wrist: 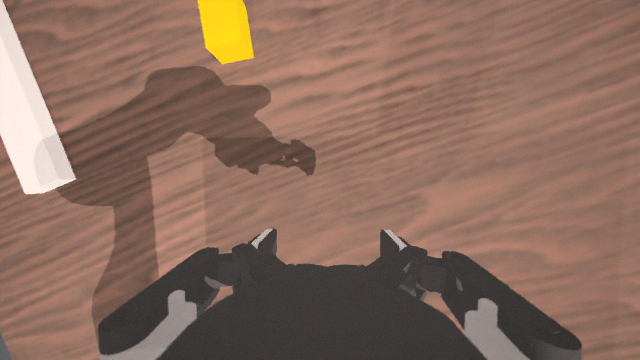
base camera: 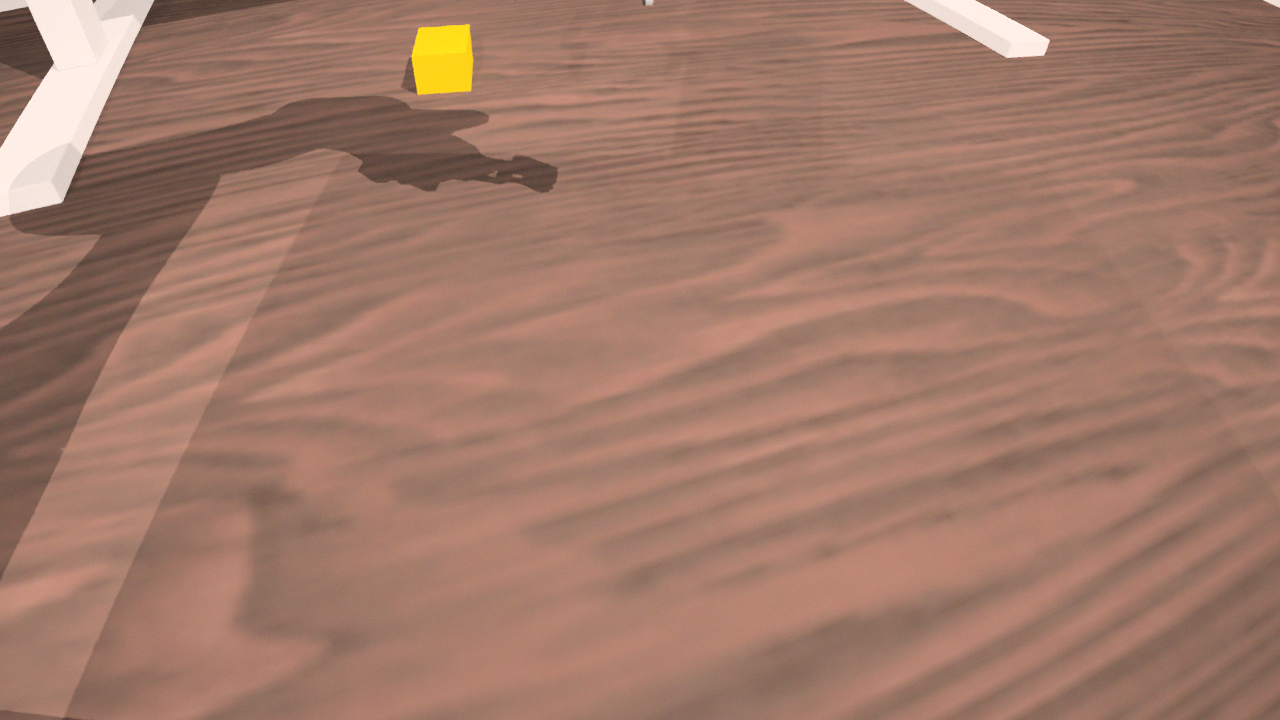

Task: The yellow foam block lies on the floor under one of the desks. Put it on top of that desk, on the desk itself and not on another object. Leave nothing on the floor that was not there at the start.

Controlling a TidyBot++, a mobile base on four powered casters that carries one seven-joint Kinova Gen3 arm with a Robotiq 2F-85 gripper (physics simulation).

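Frame: origin at the arm's base, x left, y back, z up, level; millimetres.
Seen in the pictures: gripper, between the fingertips: (wrist: 327,240).
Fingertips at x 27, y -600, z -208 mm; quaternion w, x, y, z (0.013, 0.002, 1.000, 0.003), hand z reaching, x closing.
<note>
Pixels of each thing's middle, then the offset from my fingertips to it. "*": a spot on its surface instead.
- yellow foam block, middle of its body: (base camera: 444,58) (wrist: 227,26) dx +175, dy -305, dz -166 mm
- white desk foot, a spot on its surface: (base camera: 67,107) * dx +596, dy -206, dz -163 mm
- white foot, a spot on its surface: (base camera: 984,25) * dx -560, dy -513, dz -163 mm
The yellow foam block (base camera: 443,60) (wrist: 227,31) lies on the wooden floor, at the upper left in the base camera view. In the wrist view it is cut off by the top edge, left of the middle. My gripper (wrist: 327,240) is open and empty above the floor. In the wrist view the block shows beyond the fingertips and to the left. The gripper itself does not show in the base camera view. The desk top does not show in either view.
A white desk foot (base camera: 67,107) (wrist: 35,115) lies left of the block. Another white foot (base camera: 984,25) is at the upper right in the base camera view. The arm's shadow falls on the floor near the block. A grey edge shows at the wrist view's lower left corner.
</note>
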